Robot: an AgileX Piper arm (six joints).
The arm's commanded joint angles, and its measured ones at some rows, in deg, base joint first. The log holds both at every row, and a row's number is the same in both.
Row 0, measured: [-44.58 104.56 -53.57 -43.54 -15.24 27.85]
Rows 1 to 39, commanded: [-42.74 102.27 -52.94 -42.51 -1.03 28.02]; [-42.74 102.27 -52.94 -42.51 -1.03 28.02]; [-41.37 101.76 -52.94 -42.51 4.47 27.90]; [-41.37 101.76 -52.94 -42.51 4.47 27.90]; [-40.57 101.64 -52.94 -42.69 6.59 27.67]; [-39.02 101.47 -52.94 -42.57 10.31 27.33]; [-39.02 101.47 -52.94 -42.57 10.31 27.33]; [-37.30 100.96 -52.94 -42.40 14.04 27.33]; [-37.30 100.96 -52.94 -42.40 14.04 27.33]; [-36.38 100.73 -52.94 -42.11 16.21 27.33]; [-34.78 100.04 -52.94 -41.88 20.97 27.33]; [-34.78 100.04 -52.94 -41.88 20.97 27.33]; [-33.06 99.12 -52.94 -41.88 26.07 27.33]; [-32.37 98.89 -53.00 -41.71 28.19 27.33]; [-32.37 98.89 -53.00 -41.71 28.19 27.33]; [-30.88 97.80 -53.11 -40.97 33.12 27.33]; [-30.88 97.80 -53.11 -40.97 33.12 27.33]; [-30.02 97.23 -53.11 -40.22 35.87 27.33]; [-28.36 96.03 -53.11 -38.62 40.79 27.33]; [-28.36 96.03 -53.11 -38.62 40.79 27.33]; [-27.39 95.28 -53.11 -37.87 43.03 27.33]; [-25.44 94.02 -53.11 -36.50 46.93 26.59]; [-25.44 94.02 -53.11 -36.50 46.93 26.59]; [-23.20 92.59 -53.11 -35.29 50.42 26.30]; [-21.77 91.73 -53.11 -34.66 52.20 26.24]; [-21.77 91.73 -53.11 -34.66 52.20 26.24]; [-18.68 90.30 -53.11 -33.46 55.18 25.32]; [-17.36 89.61 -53.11 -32.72 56.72 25.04]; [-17.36 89.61 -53.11 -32.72 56.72 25.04]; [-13.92 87.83 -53.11 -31.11 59.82 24.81]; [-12.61 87.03 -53.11 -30.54 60.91 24.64]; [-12.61 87.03 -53.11 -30.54 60.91 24.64]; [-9.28 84.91 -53.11 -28.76 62.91 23.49]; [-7.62 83.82 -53.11 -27.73 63.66 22.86]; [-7.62 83.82 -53.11 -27.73 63.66 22.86]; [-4.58 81.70 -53.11 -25.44 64.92 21.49]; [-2.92 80.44 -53.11 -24.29 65.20 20.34]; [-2.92 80.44 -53.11 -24.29 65.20 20.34]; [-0.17 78.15 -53.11 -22.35 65.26 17.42]
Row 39, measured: [-3.50 81.25 -53.00 -25.21 64.06 21.14]
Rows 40 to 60, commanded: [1.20 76.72 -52.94 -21.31 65.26 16.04]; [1.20 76.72 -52.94 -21.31 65.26 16.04]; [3.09 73.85 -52.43 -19.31 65.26 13.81]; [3.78 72.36 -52.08 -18.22 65.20 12.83]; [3.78 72.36 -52.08 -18.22 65.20 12.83]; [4.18 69.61 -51.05 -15.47 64.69 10.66]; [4.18 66.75 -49.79 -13.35 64.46 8.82]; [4.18 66.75 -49.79 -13.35 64.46 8.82]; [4.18 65.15 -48.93 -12.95 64.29 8.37]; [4.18 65.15 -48.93 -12.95 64.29 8.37]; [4.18 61.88 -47.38 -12.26 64.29 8.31]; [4.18 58.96 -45.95 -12.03 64.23 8.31]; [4.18 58.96 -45.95 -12.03 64.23 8.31]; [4.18 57.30 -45.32 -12.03 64.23 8.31]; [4.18 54.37 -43.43 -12.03 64.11 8.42]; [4.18 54.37 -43.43 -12.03 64.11 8.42]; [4.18 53.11 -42.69 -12.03 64.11 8.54]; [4.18 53.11 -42.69 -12.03 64.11 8.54]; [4.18 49.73 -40.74 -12.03 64.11 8.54]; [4.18 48.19 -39.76 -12.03 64.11 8.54]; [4.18 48.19 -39.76 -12.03 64.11 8.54]
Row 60, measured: [4.07 52.02 -42.17 -12.20 64.52 8.82]
